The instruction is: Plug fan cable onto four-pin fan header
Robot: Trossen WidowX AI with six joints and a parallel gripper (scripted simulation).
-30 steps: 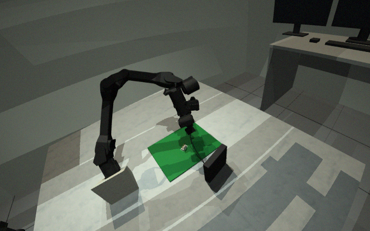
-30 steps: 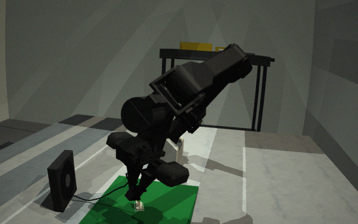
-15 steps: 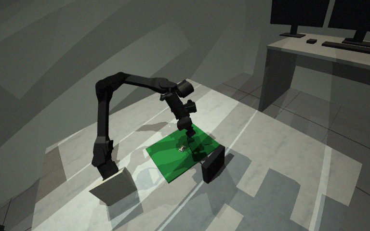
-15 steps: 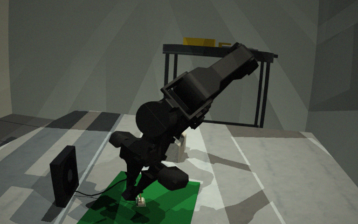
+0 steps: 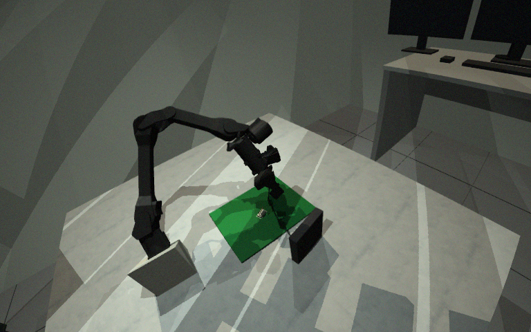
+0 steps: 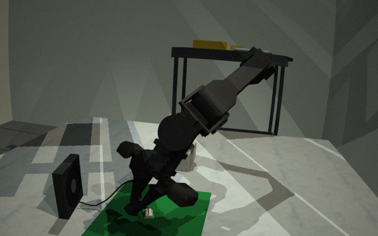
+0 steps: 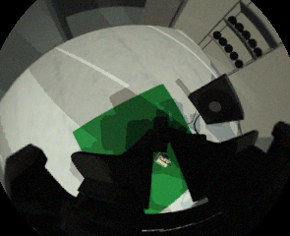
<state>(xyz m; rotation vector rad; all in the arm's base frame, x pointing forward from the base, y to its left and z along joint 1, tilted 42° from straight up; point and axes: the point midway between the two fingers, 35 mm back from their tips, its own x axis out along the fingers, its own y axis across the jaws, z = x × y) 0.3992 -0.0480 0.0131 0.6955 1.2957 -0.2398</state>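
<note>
The green board is 90 mm below my gripper tip, 70 mm behind it and 20 mm to the left of it. Also, from my gripper tip: black fan 180 mm to the right, 60 mm behind, 10 mm below; black plug 10 mm below, 10 mm behind; header 80 mm behind, 70 mm below, 10 mm to the left.
</note>
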